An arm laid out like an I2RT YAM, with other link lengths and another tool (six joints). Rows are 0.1 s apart.
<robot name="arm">
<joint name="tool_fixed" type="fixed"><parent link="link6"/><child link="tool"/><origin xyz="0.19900 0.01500 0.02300" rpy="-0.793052 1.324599 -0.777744"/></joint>
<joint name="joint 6" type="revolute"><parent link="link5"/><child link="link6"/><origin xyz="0.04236 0.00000 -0.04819"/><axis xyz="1 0 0"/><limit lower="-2.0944" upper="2.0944"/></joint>
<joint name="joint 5" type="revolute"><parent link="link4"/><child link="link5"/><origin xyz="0.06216 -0.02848 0.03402"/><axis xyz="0 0 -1"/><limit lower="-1.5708" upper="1.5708"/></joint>
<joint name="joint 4" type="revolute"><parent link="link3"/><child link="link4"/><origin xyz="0.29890 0.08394 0.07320"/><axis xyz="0 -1 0"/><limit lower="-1.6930" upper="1.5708"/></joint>
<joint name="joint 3" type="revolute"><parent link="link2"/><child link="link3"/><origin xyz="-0.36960 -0.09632 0.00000"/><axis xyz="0 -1 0"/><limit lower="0.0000" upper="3.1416"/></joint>
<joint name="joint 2" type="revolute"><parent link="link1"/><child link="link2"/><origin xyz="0.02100 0.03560 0.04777"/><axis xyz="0 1 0"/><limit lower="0.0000" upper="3.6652"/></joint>
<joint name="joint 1" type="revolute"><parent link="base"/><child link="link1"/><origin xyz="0.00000 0.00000 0.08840"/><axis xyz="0 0 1"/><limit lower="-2.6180" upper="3.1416"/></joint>
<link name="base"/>
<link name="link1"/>
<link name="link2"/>
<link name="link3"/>
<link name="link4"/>
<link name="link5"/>
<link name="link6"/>
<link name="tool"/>
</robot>
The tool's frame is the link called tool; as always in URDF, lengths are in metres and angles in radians.
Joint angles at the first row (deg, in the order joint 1, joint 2, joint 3, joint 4, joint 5, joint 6):
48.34, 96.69, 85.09, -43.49, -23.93, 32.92
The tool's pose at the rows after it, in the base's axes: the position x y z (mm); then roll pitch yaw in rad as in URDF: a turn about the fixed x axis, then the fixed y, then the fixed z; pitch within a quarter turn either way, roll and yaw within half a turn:
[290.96, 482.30, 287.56, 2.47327, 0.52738, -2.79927]
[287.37, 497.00, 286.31, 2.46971, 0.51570, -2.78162]
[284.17, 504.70, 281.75, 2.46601, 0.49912, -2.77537]
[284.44, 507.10, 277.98, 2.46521, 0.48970, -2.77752]
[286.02, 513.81, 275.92, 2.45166, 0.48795, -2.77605]
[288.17, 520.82, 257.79, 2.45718, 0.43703, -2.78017]
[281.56, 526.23, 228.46, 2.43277, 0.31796, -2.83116]
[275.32, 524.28, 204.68, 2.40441, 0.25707, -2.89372]
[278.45, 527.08, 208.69, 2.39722, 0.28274, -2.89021]
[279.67, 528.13, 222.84, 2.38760, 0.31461, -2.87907]
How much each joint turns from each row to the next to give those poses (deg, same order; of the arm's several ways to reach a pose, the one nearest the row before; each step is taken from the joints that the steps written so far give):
0.95, 2.35, 2.57, -1.12, -0.40, 0.47
1.10, 1.99, 2.28, -0.66, -0.41, 0.29
0.58, 1.15, 0.75, -0.12, -0.46, 0.50
0.09, 0.54, 0.10, 0.14, -0.15, 0.36
0.00, 0.95, 0.47, 0.72, -0.78, -0.03
0.00, 2.59, 0.94, -0.52, -0.84, 1.08
-0.02, 2.35, -1.68, 1.30, -2.92, 4.99
0.07, -0.54, -5.73, 5.80, -1.37, 5.07
0.04, -0.14, 0.14, 0.83, 0.36, -0.60
-0.03, -0.74, 1.06, -0.65, 0.15, -1.21

